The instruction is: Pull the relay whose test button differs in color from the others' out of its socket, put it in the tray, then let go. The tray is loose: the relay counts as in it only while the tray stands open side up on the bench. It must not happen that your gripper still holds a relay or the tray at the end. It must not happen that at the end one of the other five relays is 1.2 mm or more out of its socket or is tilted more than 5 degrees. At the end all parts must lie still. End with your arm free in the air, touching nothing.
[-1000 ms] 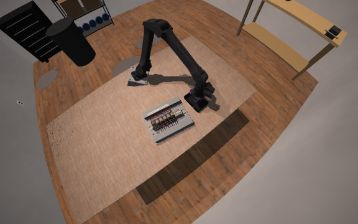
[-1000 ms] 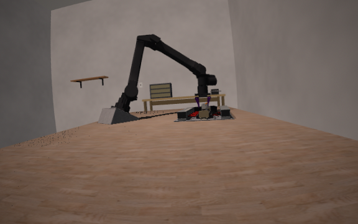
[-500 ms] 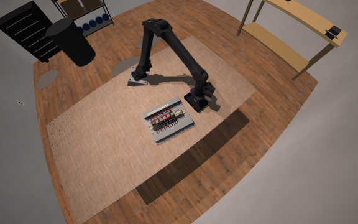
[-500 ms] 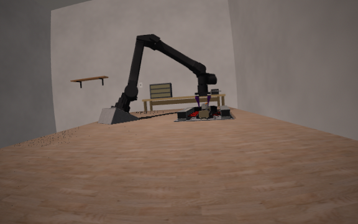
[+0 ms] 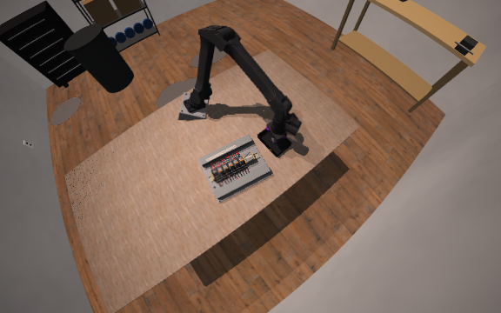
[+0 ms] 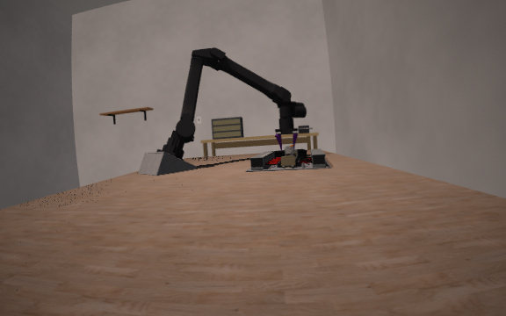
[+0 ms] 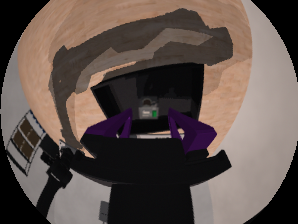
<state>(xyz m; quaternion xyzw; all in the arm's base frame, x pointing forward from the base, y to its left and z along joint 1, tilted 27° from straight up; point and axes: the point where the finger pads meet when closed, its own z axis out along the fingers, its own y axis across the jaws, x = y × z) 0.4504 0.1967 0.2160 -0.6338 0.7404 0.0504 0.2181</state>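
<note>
Right now my hand is 20 mm above the relay. The rest, counted from my hand: grey panel: 260 mm to the right, 50 mm below; black tray: 30 mm below.
</note>
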